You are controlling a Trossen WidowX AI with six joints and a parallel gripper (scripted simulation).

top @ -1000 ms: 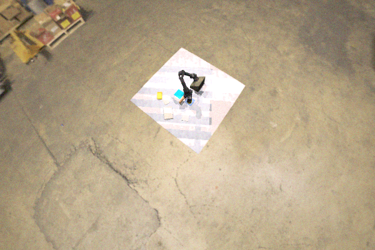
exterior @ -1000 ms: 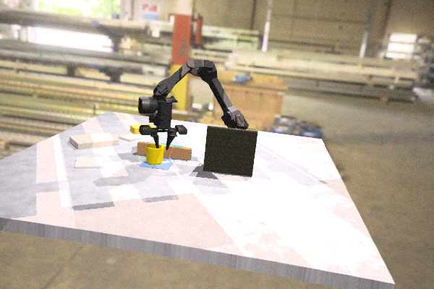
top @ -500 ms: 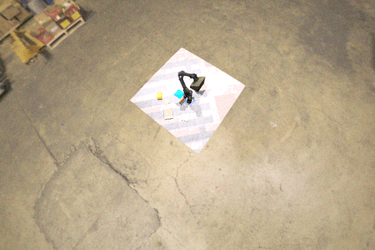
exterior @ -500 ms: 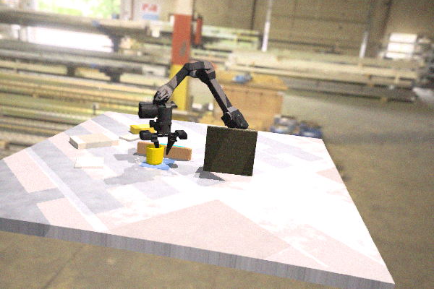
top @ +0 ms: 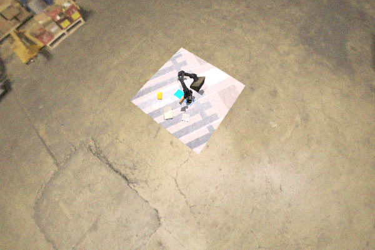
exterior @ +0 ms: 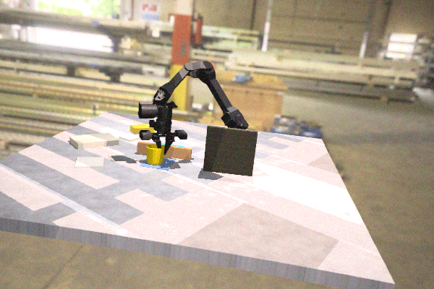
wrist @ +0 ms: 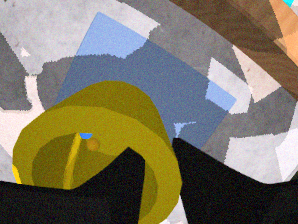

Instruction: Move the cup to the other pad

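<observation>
Right now the blue pad is 10 mm ahead of my gripper tip, 10 mm to the left of it and 40 mm below it. Also, from my gripper tip: yellow cup 20 mm ahead, 10 mm to the left; then marble 30 mm ahead, 30 mm to the left, 20 mm below; then wooden bar 10 mm ahead, 90 mm to the right, 20 mm below.
</observation>
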